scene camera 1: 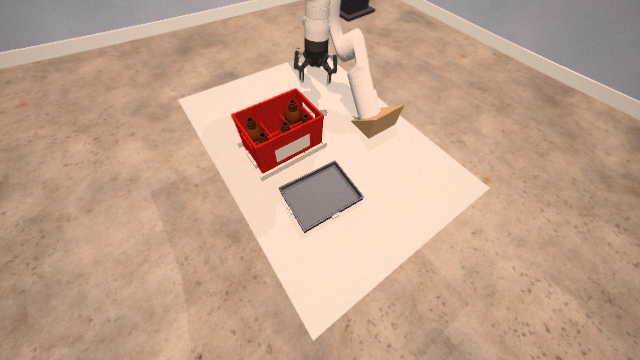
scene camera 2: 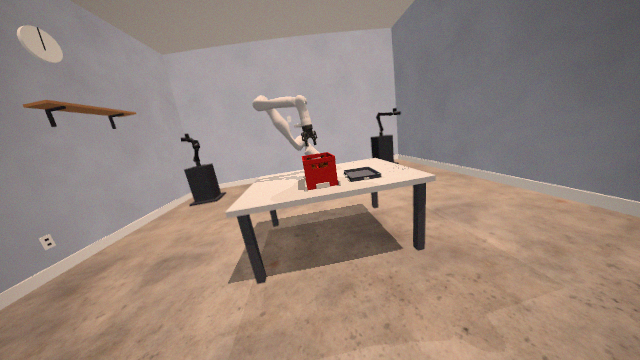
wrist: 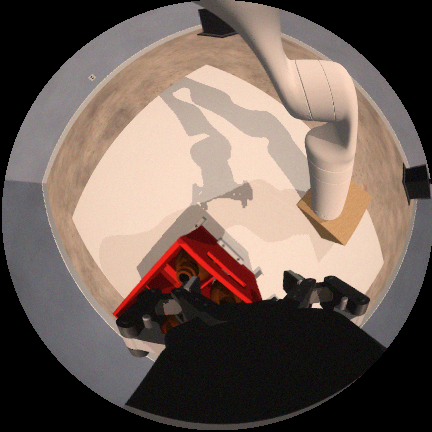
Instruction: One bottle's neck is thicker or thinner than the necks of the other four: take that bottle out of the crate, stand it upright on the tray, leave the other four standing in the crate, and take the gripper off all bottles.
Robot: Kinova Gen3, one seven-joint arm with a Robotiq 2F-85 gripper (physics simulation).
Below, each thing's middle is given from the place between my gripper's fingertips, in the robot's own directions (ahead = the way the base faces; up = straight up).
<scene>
The dark grey tray (scene camera 1: pixel 315 197) lies 28 cm to the left of my hand, 22 cm below it and 19 cm ahead of it.
</scene>
